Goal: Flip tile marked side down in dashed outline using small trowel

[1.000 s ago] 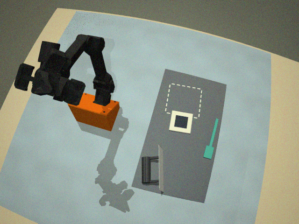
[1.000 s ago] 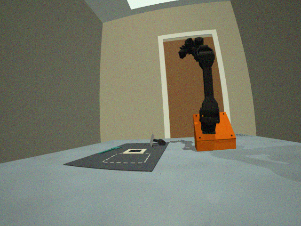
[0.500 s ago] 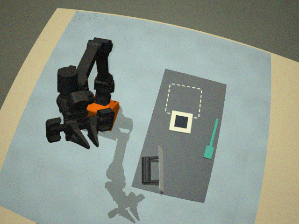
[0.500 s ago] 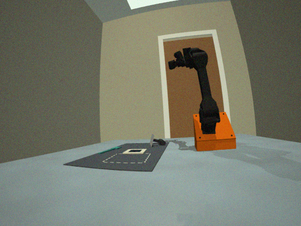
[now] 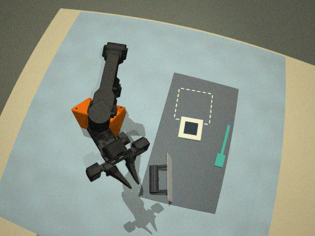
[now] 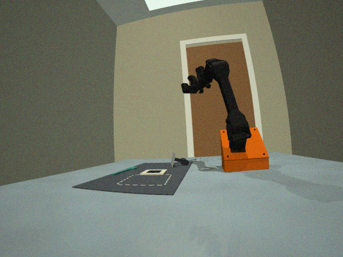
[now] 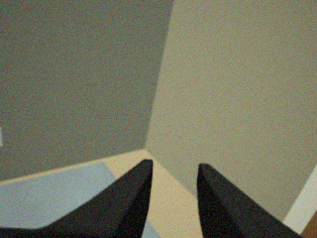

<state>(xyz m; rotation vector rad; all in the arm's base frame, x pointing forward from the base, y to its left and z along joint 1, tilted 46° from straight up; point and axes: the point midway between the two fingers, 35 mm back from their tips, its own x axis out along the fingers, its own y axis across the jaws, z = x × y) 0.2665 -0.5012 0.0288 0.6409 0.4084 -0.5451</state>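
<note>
My gripper tip is now 46 cm above the trowel, 12 cm to the right of it and 4 cm short of it. Also, from my gripper tip: tile: 48 cm below, 41 cm to the left, 9 cm ahead; teal tool: 48 cm below, 36 cm to the left, 26 cm ahead; dark mat: 50 cm below, 37 cm to the left, 12 cm ahead.
</note>
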